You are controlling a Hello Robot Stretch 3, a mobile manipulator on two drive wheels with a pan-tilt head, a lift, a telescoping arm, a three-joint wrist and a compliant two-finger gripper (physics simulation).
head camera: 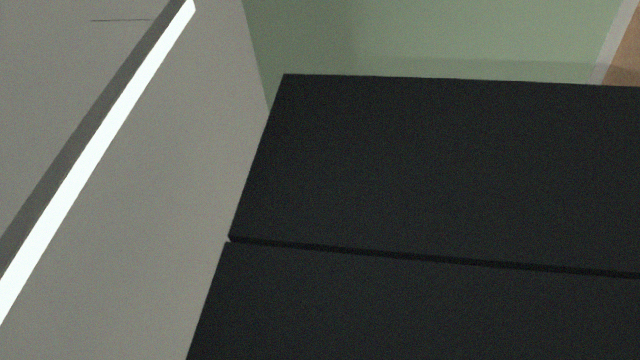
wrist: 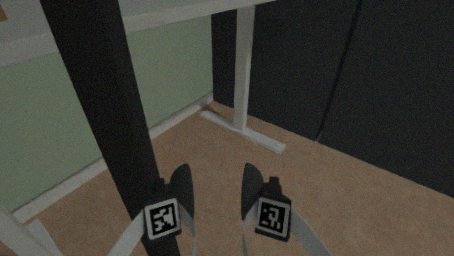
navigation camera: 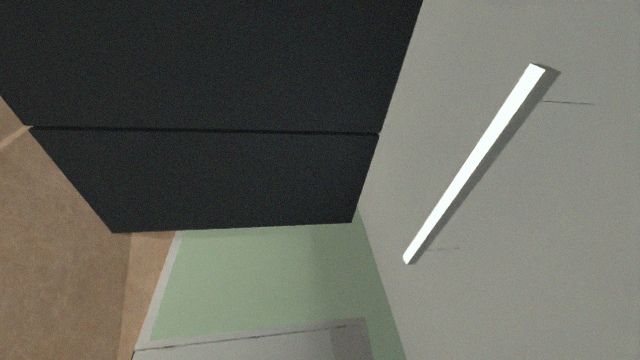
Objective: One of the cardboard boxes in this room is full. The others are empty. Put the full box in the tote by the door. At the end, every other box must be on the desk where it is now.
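Places are measured from the robot's base along level axes (x left, y up, z ahead), in centimetres.
Pixels of known places: gripper, fingertip midpoint: (wrist: 216,182).
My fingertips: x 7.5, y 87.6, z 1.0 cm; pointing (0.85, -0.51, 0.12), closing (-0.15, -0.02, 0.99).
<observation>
Ahead of a thing's pixels: the offset from my fingertips to its top centre. "spot": to the spot under its first point.
My gripper (wrist: 216,182) is open, its two fingers apart with bare floor showing between them. In the wrist view, part of a white desk (wrist: 165,16) crosses the top left, above and beyond the fingers. Its white leg @(spot: dx +112.0, dy -39.6, dz +33.8 cm) (wrist: 243,70) stands on a flat foot on the floor. A small brown patch @(spot: dx +30.2, dy +8.6, dz -27.8 cm) (wrist: 2,12) shows at the top left corner; I cannot tell what it is. No cardboard box can be made out, and the tote does not show.
A tall dark panel (head camera: 425,175) (navigation camera: 200,60) (wrist: 300,65) with a seam stands close by, beside the desk leg. A pale door (navigation camera: 250,347) shows at the bottom of the navigation view. A ceiling light (head camera: 98,150) (navigation camera: 474,160) is lit. A dark post (wrist: 100,90) crosses the wrist view.
</observation>
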